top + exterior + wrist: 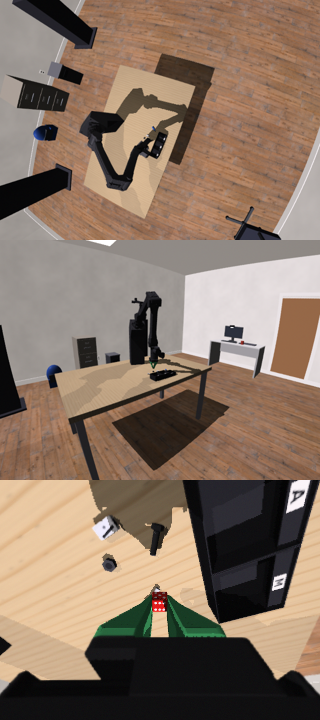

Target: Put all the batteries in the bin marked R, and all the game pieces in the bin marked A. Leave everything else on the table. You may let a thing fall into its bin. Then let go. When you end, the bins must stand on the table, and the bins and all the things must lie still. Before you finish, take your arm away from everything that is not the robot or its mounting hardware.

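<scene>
Right now the red die is right at my hand. The rest, counted from my hand: black nut-like piece: 70 mm below, 50 mm to the left, 50 mm behind; black bolt: 60 mm below, 50 mm to the left, 30 mm ahead; silver bolt: 60 mm below, 30 mm to the right, 30 mm behind.
</scene>
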